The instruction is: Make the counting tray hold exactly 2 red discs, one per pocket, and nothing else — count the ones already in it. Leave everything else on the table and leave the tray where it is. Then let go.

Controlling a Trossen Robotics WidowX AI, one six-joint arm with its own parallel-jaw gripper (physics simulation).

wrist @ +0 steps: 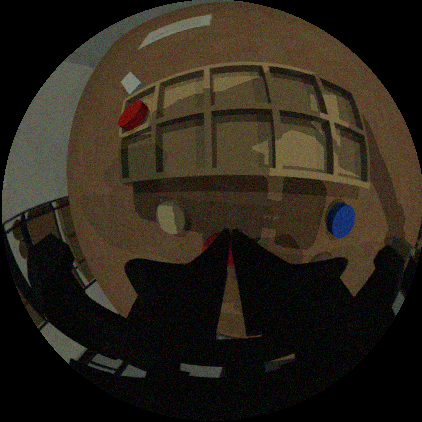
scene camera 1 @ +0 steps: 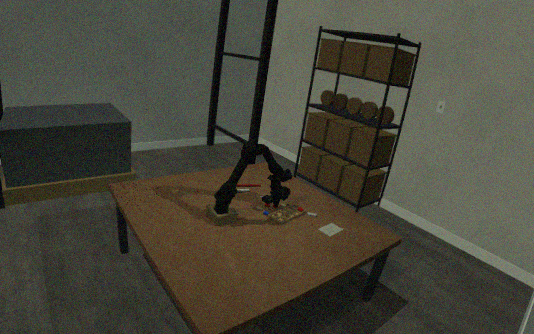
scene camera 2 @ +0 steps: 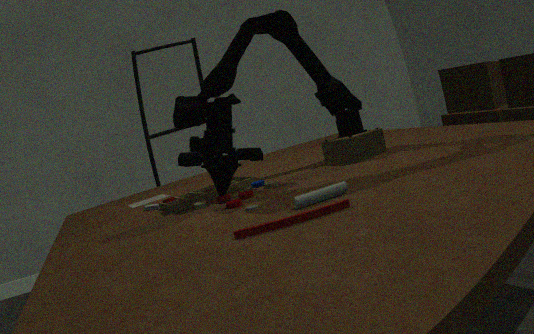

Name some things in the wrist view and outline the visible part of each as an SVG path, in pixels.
A wooden counting tray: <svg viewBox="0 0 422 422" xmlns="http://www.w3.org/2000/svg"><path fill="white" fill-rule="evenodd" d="M123 99L121 113L136 100L141 100L148 107L148 110L142 121L133 129L126 131L119 126L118 169L120 183L202 175L269 175L326 180L369 188L370 164L368 142L363 118L352 90L320 74L294 66L271 62L223 62L199 66L169 75L137 90Z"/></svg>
A blue disc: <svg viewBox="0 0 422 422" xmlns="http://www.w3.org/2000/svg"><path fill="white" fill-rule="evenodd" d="M338 202L330 208L327 214L326 227L335 237L341 238L351 230L355 213L351 205Z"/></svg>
A grey flat plate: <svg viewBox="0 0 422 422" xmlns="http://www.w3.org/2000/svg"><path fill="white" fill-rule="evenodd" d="M212 14L183 19L148 33L137 50L170 34L194 27L210 25Z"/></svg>
